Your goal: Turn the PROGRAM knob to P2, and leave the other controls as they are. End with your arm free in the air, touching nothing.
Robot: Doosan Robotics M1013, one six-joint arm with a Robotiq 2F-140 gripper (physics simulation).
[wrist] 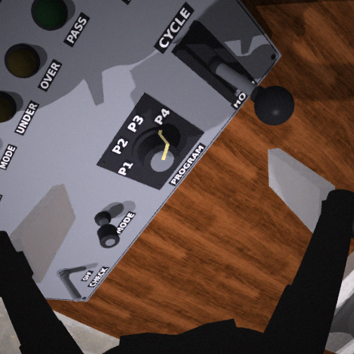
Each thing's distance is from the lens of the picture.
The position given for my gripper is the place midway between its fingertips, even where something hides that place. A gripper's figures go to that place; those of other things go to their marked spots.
my gripper (pixel 168 184): 18 cm
lever (pixel 273 105): 27 cm
